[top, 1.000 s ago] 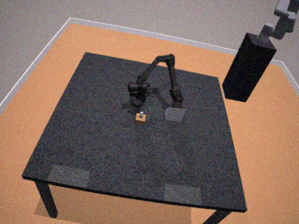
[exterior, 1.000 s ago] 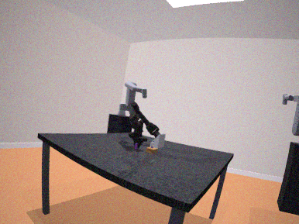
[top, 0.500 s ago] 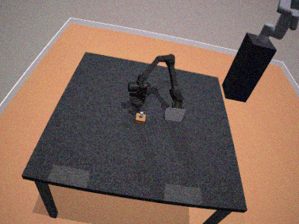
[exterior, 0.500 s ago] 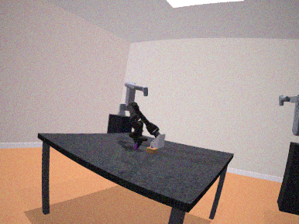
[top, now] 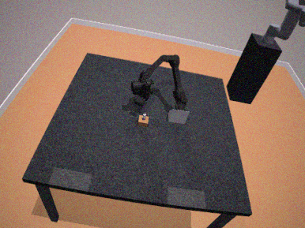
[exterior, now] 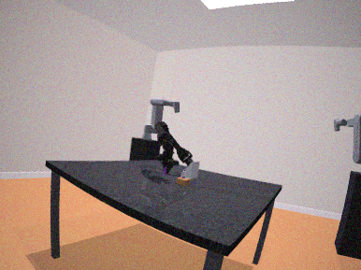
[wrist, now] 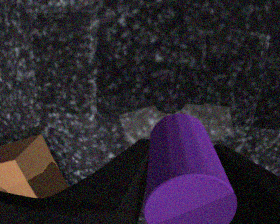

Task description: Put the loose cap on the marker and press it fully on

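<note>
The holder block lies 20 mm behind my gripper tip, 130 mm to the left of it and 30 mm below it. From my gripper tip the other things lie so: purple cap: 10 mm above.
</note>
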